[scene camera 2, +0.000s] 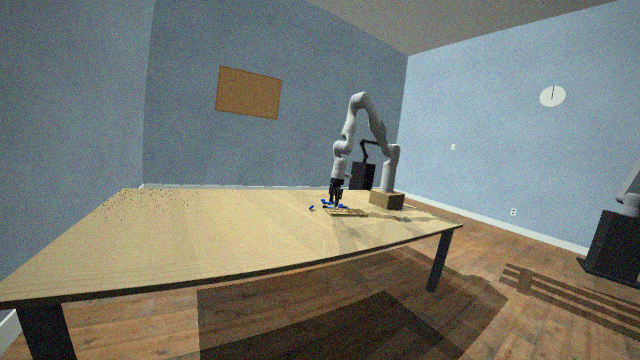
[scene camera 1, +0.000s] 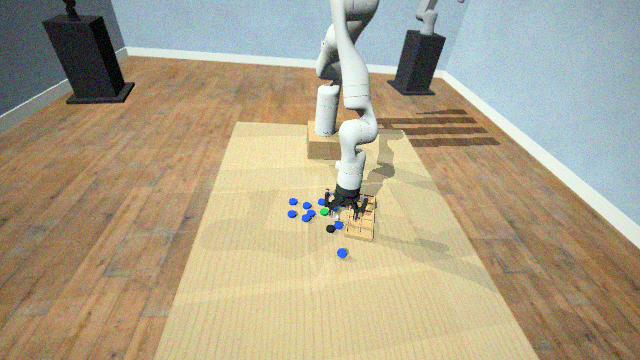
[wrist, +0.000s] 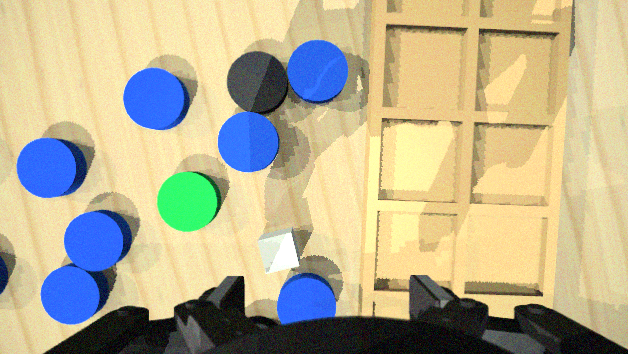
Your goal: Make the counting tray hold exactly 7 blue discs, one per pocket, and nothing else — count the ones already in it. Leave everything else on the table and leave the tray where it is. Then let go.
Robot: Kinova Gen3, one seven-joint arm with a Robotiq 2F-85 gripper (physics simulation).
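The wooden counting tray [scene camera 1: 359, 237] [scene camera 2: 347, 214] [wrist: 374, 165] lies on the table; the pockets showing in the wrist view are empty, and part of it is out of that view. Several blue discs lie left of it, including one blue disc [scene camera 1: 338, 225] close to its edge and one [wrist: 306, 300] low between my fingers' lines. Another blue disc [scene camera 1: 342, 253] lies alone in front of the tray. My gripper [scene camera 1: 343, 213] [scene camera 2: 334, 204] [wrist: 326, 298] is open and empty, over the tray's left edge. It hides some pockets in the first scene view.
A green disc [scene camera 1: 324, 212] [wrist: 188, 201], a white cube [scene camera 1: 336, 218] [wrist: 280, 251] and a black disc [wrist: 257, 81] lie among the blue discs left of the tray. Another black disc [scene camera 1: 330, 228] lies near the tray's front left. The arm's wooden base block [scene camera 1: 322, 148] [scene camera 2: 386, 200] stands behind.
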